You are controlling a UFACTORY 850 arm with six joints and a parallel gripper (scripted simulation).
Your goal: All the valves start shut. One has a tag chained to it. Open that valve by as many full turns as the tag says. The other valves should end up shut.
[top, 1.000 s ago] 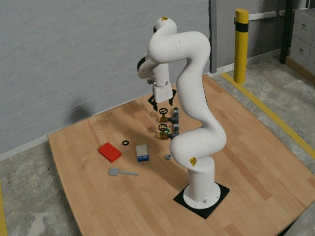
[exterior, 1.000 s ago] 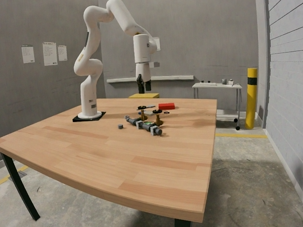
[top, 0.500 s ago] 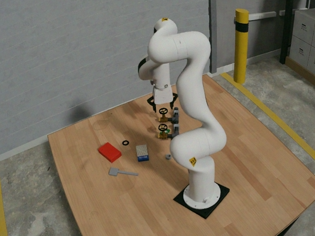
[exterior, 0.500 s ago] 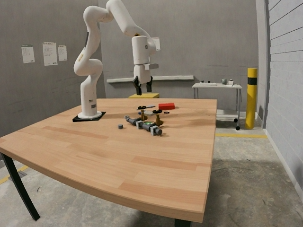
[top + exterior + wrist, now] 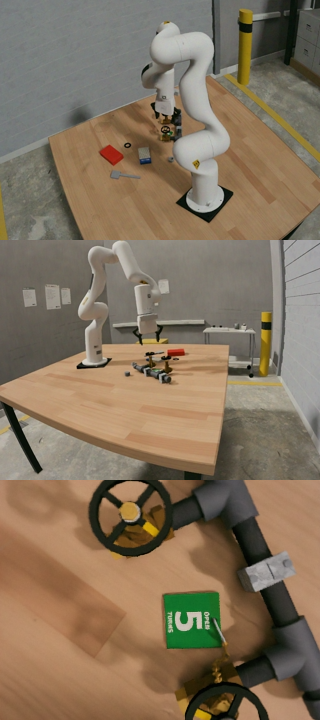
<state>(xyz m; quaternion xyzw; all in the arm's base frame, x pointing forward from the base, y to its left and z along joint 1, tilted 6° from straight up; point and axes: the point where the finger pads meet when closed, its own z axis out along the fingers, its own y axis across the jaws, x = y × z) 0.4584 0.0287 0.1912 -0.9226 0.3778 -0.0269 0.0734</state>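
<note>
My hand is 16 cm above the green tag, 4 cm short of it and 3 cm to the left of it. From my hand the other things lie so: red block: 33 cm to the left, 15 cm below, 1 cm behind; grey paddle-shaped tool: 31 cm to the left, 17 cm behind, 16 cm below; blue-and-grey box: 16 cm to the left, 15 cm below, 8 cm behind.
</note>
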